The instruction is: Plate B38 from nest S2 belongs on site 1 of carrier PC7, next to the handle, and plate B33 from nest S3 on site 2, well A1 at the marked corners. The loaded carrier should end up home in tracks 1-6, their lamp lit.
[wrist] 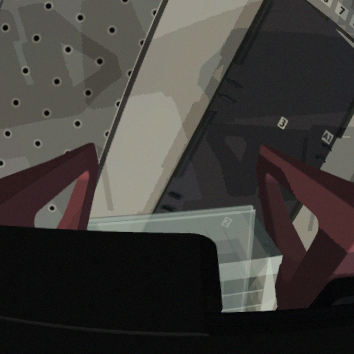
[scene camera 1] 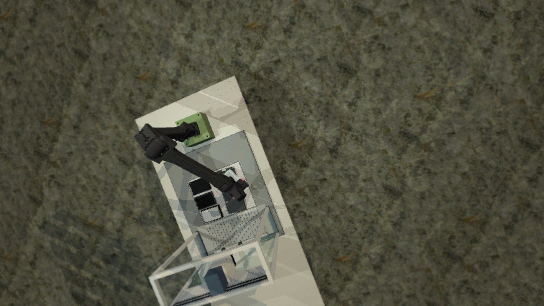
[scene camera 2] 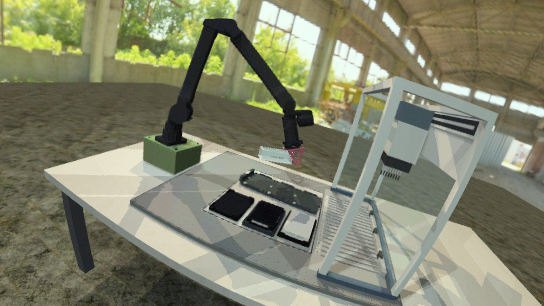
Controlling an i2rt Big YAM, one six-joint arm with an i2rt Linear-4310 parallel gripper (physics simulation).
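Pixels of known places: gripper, fingertip midpoint: (wrist: 176,154) (scene camera 2: 295,164); arm's base at its link origin: (scene camera 1: 190,130) (scene camera 2: 171,141).
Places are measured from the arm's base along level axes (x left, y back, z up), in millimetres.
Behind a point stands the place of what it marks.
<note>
My gripper (scene camera 1: 238,189) @(x 225, y -484, z 12 mm) (scene camera 2: 297,161) @(x 225, y -484, z 12 mm) (wrist: 176,154) @(x 225, y -484, z 12 mm) is shut on a clear plate (scene camera 1: 231,174) @(x 201, y -360, z 47 mm) (scene camera 2: 273,155) @(x 143, y -407, z 46 mm) (wrist: 237,235) @(x 195, y -468, z 44 mm), held level above carrier PC7; its name cannot be read. The dark carrier (scene camera 1: 235,204) @(x 122, y -586, z -73 mm) (scene camera 2: 287,193) @(x 117, y -508, z -73 mm) (wrist: 300,65) @(x 133, y -590, z -73 mm) lies on the pale insert, its handle end towards the arm's base. Site marks 3 and A1 show in the wrist view, with mark 2 seen through the plate. Beside the carrier are a black, empty-looking nest (scene camera 1: 200,186) @(x -89, y -392, z -72 mm) (scene camera 2: 231,205) @(x -111, y -391, z -72 mm), a black plate (scene camera 1: 204,201) @(x -86, y -502, z -58 mm) (scene camera 2: 266,215) @(x -98, y -506, z -61 mm) in the middle nest and a white plate (scene camera 1: 211,213) @(x -63, y -600, z -57 mm) (scene camera 2: 299,226) @(x -89, y -612, z -57 mm) in the nest nearest the tracks.
The slatted track deck (scene camera 1: 227,231) @(x 0, y -766, z -82 mm) (scene camera 2: 345,235) @(x -234, y -724, z 61 mm) lies beyond the nests, under a tall white frame (scene camera 1: 165,273) @(x -141, y -706, z 396 mm) (scene camera 2: 350,215) @(x -234, y -715, z 111 mm) with a pipetting head (scene camera 1: 216,279) @(x 89, y -805, z 376 mm) (scene camera 2: 414,132). The arm stands on a green block (scene camera 1: 205,131) @(x 97, y -37, z -7 mm) (scene camera 2: 172,156) @(x -68, y -82, z -24 mm) at the other end. No lit lamp can be made out.
</note>
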